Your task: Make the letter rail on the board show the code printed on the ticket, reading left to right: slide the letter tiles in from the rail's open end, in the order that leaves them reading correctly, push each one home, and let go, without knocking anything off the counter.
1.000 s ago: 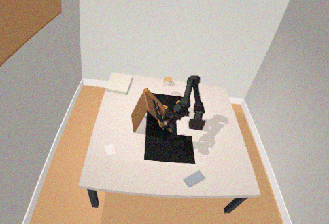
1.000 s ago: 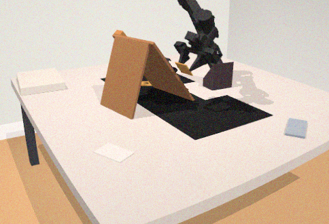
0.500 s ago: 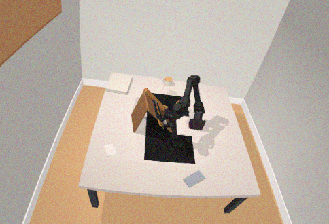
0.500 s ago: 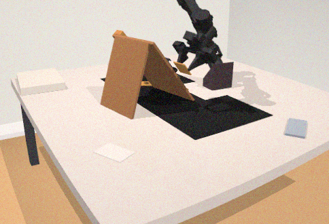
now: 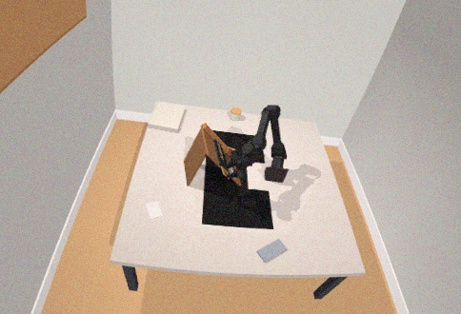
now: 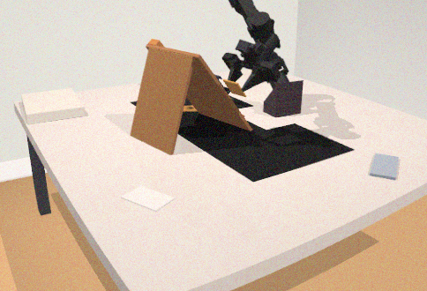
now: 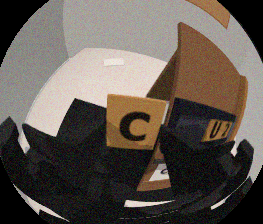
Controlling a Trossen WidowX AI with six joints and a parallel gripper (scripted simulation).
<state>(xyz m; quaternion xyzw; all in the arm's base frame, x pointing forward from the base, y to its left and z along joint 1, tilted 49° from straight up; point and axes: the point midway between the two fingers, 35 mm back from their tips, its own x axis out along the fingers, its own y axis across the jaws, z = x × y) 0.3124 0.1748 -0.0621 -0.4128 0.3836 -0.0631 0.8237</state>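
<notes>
Now: gripper tip 40 mm past the white ticket, 100 mm to the left of it and 80 mm above it. The rest, counted from my gripper tip: black mat 130 mm behind, 160 mm to the right, 170 mm below; then letter tile marked c right at my gripper tip; then white card 350 mm ahead, 180 mm to the left, 170 mm below.
</notes>
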